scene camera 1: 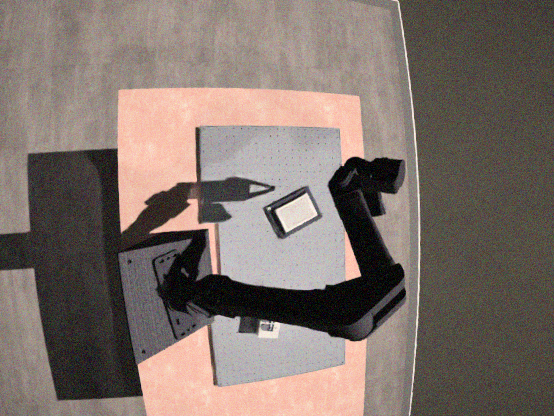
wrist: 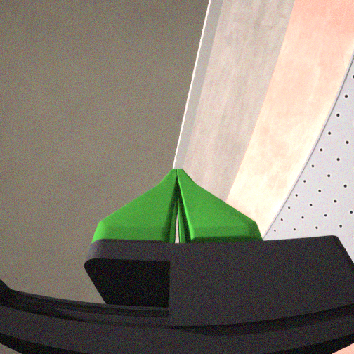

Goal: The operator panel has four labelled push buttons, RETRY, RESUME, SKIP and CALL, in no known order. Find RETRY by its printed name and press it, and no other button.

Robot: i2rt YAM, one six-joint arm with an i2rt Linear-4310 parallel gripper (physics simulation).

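The operator panel is a small white block with dark button shapes, low in the scene view on the grey perforated board. The arm's dark link crosses over it and hides most of it. One dark button shape shows at its lower end; no printed name can be read, so I cannot tell which button is RETRY. My gripper is shut, its green fingertips meeting with nothing between them. In the scene view its dark body is beyond the board's right edge, well away from the panel, and its fingertips cannot be made out. The panel does not show in the wrist view.
A dark-framed box with a cream top sits on the grey perforated board. The board lies on a pink mat. The arm's dark base plate is at left. The table's edge is at the right.
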